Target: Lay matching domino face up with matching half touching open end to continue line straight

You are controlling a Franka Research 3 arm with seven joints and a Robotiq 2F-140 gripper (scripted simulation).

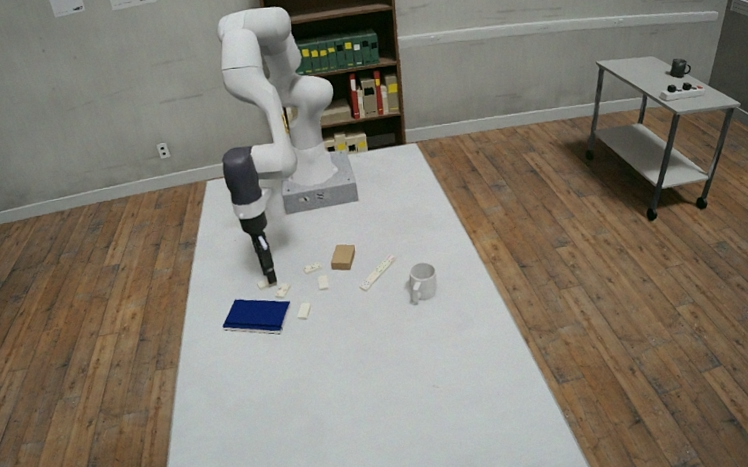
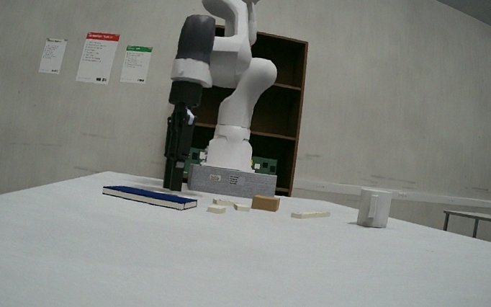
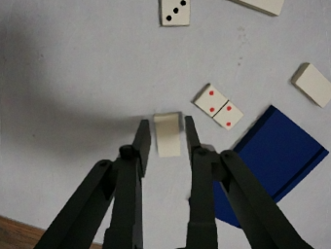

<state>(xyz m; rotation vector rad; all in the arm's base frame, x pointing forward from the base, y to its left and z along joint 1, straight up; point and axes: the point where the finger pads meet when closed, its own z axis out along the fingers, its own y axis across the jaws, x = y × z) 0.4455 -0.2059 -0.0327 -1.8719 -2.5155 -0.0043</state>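
Right now the domino is 1 cm to the right of my hand and 5 cm below it. Also, from my hand: blue book 14 cm ahead, 5 cm to the right, 4 cm below; then white mug 19 cm ahead, 42 cm to the left, 2 cm below; then brown block 3 cm behind, 23 cm to the left, 4 cm below.
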